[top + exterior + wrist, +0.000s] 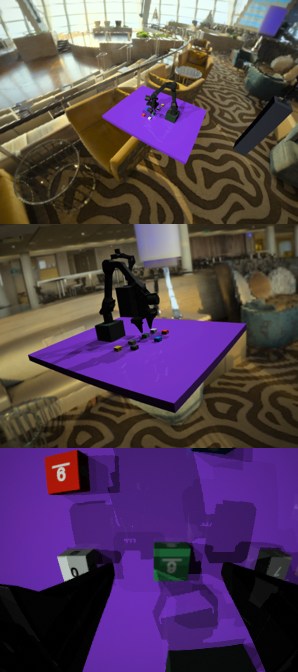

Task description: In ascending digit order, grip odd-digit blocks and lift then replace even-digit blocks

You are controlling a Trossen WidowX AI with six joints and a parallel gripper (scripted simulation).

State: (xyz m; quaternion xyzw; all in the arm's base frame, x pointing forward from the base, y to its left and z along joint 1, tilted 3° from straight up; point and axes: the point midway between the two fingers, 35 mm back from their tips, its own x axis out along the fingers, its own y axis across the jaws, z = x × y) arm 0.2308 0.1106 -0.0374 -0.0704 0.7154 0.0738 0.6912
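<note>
Right now my gripper tip is 10 mm past the green block, 10 mm to the left of it and 30 mm above it. Also, from my gripper tip: white block 30 mm behind, 80 mm to the left, 30 mm below; red block 60 mm ahead, 100 mm to the left, 30 mm below; blue block 110 mm ahead, 20 mm to the right, 30 mm below.
</note>
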